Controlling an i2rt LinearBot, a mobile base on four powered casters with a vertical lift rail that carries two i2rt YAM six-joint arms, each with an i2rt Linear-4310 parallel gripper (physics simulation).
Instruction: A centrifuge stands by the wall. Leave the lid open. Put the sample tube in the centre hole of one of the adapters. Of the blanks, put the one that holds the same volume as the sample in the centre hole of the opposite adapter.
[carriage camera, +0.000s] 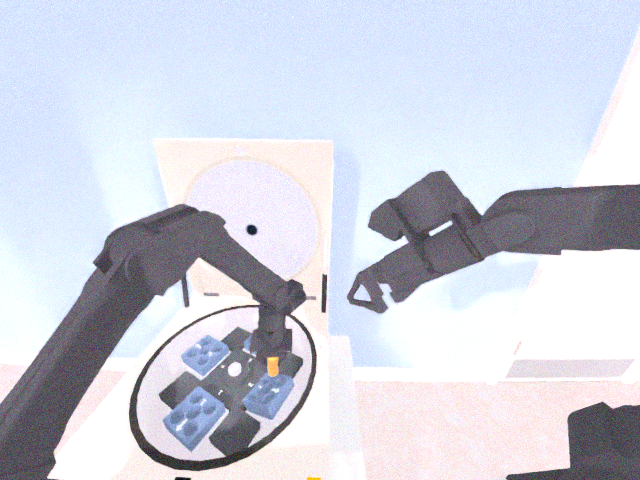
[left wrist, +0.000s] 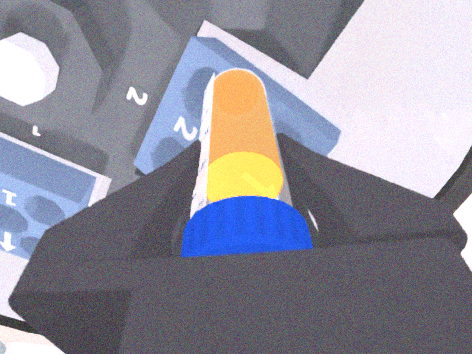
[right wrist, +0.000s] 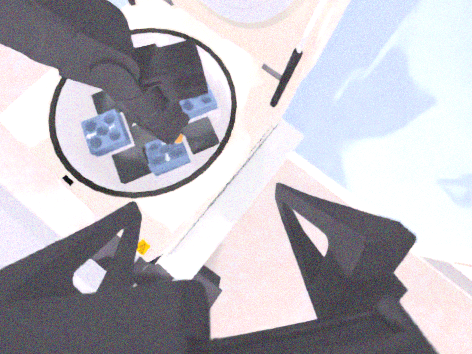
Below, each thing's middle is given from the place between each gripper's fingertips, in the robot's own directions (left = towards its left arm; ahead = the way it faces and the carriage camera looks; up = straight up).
Right now my right hand is 7 cm short of the sample tube (left wrist: 241, 203), 20 cm to the right of it and 29 cm above it. The rest, counted from my right hand: adapter marked 2 (carriage camera: 265, 399): 3 cm ahead, 20 cm to the left, 38 cm below.
My left gripper is now 4 cm past the adapter marked 2 and 9 cm above it. Round my left hand: sample tube (right at my left hand).
